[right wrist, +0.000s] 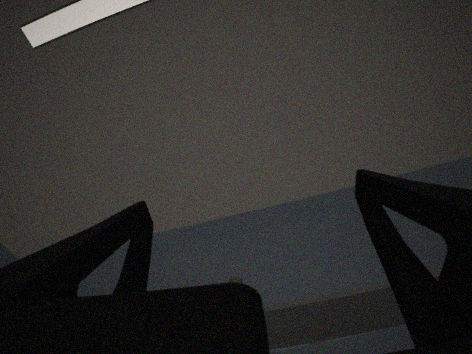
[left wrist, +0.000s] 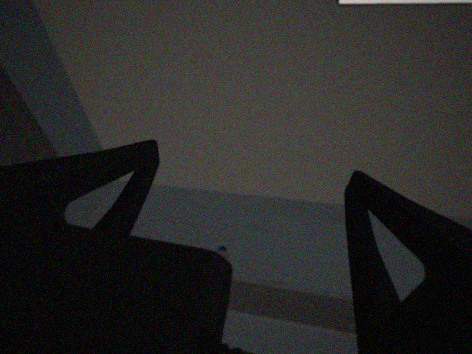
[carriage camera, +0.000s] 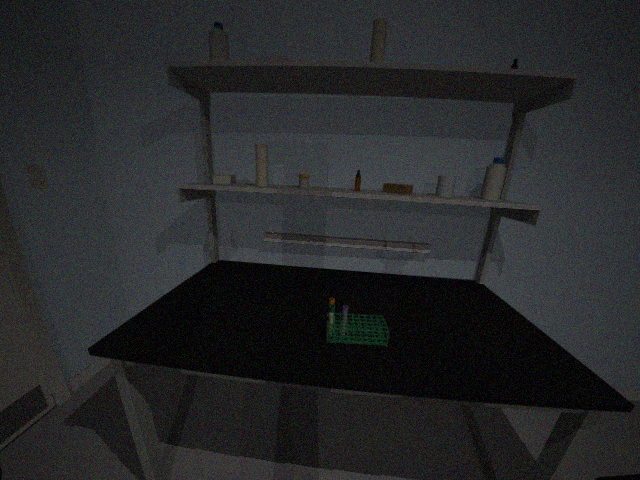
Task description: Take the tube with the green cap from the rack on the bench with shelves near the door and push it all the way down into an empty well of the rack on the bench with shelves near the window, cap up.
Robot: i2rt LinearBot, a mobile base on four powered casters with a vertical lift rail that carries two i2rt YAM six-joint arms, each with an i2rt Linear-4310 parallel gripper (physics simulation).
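Frame: origin at the left arm's base, x ahead, y left, z up, level; centimetres.
Where they show: left gripper, fingertip midpoint: (left wrist: 251,165); right gripper, fingertip midpoint: (right wrist: 250,198).
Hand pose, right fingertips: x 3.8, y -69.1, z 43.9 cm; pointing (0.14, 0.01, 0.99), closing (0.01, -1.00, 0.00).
Observation:
Things, the pixels of their top centre, and the offset from my right fingertips. "*": a spot on its surface instead. Level surfaces: height alone.
- green wire-like tube rack, middle of its top: (carriage camera: 356,321) dx +53.7, dy +19.1, dz -49.5 cm
- bench with shelves, its level: dz -55.3 cm
- orange cap, surface spot: (carriage camera: 331,300) * dx +56.6, dy +27.8, dz -43.5 cm
- small green patch, surface spot: (carriage camera: 331,308) * dx +52.1, dy +28.1, dz -43.8 cm
- tube with a purple cap, surface spot: (carriage camera: 345,308) * dx +52.1, dy +23.6, dz -43.5 cm
- brown box, surface spot: (carriage camera: 397,188) * dx +92.4, dy -1.5, dz -7.3 cm
A green wire-like tube rack (carriage camera: 364,342) stands on the black top of the bench with shelves (carriage camera: 206,330) in the carriage view. Upright tubes stand at its left end. One has an orange cap (carriage camera: 331,300). A small green patch (carriage camera: 331,308) right below it looks like the green cap, above a pale tube body; it is too small and dark to be sure. A tube with a purple cap (carriage camera: 345,308) stands just right of it. My left gripper (left wrist: 251,165) and my right gripper (right wrist: 250,198) are open and empty, pointing up toward wall and ceiling, away from the rack. The window bench's rack does not show.
Two shelves (carriage camera: 361,194) (carriage camera: 361,77) above the bench hold bottles, jars and a brown box (carriage camera: 397,188). The bench's front edge faces me, with its legs below. Part of a door shows at the far left. Ceiling lamps (left wrist: 410,1) (right wrist: 75,22) show in the wrist views.

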